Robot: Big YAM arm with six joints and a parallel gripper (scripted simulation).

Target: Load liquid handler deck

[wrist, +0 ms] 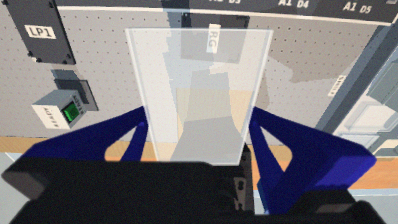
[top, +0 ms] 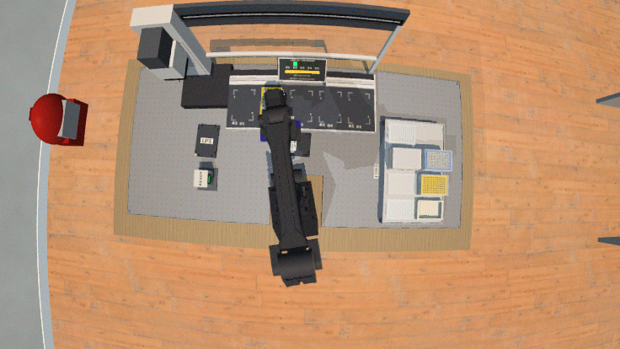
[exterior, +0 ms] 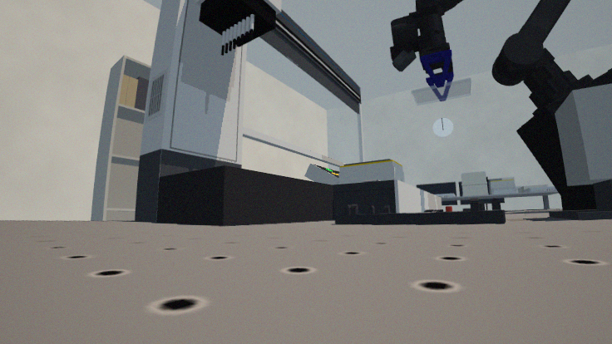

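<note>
The lid park LP1 is 30 mm ahead of my hand, 350 mm to the left of it and 280 mm below it. Also, from my hand: clear plate lid right at my hand; then regrip nest RG 10 mm ahead, 40 mm to the right, 290 mm below; then yellow tip rack 160 mm ahead, 50 mm to the left, 190 mm below.
</note>
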